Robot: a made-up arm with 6 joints.
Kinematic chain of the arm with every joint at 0, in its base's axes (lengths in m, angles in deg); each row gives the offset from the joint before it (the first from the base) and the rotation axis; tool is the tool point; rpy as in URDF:
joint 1: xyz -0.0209 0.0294 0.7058 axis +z
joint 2: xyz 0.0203 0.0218 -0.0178 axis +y
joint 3: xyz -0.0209 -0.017 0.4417 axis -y
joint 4: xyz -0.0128 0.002 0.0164 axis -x
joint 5: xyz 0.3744 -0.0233 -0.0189 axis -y
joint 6: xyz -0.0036 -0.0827 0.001 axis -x
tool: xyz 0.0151 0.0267 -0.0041 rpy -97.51 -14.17 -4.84
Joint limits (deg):
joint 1: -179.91..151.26
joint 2: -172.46..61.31
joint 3: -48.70..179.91
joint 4: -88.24..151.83
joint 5: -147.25..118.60
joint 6: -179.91..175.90
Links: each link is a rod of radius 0.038 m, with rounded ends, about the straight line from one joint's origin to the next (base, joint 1, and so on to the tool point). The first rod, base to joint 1, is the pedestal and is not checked.
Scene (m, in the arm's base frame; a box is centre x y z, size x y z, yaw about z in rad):
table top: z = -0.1
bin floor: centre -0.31 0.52 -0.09 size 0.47 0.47 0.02 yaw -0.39
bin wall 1: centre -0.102 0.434 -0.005 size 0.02 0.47 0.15 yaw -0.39
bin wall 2: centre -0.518 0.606 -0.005 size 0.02 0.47 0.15 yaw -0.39
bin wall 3: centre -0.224 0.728 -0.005 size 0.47 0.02 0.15 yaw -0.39
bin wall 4: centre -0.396 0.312 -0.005 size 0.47 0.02 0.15 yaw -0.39
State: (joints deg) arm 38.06 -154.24 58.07 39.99 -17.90 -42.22
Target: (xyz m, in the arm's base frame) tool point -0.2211 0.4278 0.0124
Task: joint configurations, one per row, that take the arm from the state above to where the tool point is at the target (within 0.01 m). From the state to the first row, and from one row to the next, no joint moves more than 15 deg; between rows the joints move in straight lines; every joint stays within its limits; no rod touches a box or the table.
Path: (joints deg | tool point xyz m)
1: 24.38 -155.72 52.15 39.58 -15.59 -41.30 | -0.4011 -0.2108 0.0440
2: 10.71 -157.20 46.23 39.18 -13.27 -40.38 | -0.4531 -0.1153 0.0647
3: -2.97 -158.68 40.31 38.77 -10.96 -39.46 | -0.4790 -0.0088 0.0870
4: -16.64 -160.16 34.39 38.36 -8.64 -38.54 | -0.4768 0.1011 0.1105
5: -30.32 -161.64 28.47 37.95 -6.33 -37.63 | -0.4465 0.2066 0.1353
6: -43.99 -163.11 22.55 37.55 -4.02 -36.71 | -0.3907 0.3002 0.1610
7: -57.67 -164.59 16.63 37.14 -1.70 -35.79 | -0.3135 0.3756 0.1876
8: -71.34 -166.07 10.71 36.73 0.61 -34.87 | -0.2211 0.4278 0.2147
9: -70.99 -161.24 24.40 39.46 0.33 -36.00 | -0.2297 0.4513 0.1624
10: -70.64 -156.41 38.09 42.19 0.05 -37.13 | -0.2348 0.4646 0.1157
11: -70.29 -151.58 51.78 44.91 -0.23 -38.27 | -0.2364 0.4682 0.0761
12: -69.94 -146.74 65.48 47.64 -0.51 -39.40 | -0.2346 0.4628 0.0450
13: -69.59 -141.91 79.17 50.37 -0.79 -40.53 | -0.2294 0.4490 0.0234
14: -69.24 -137.08 92.86 53.09 -1.07 -41.66 | -0.2211 0.4278 0.0124

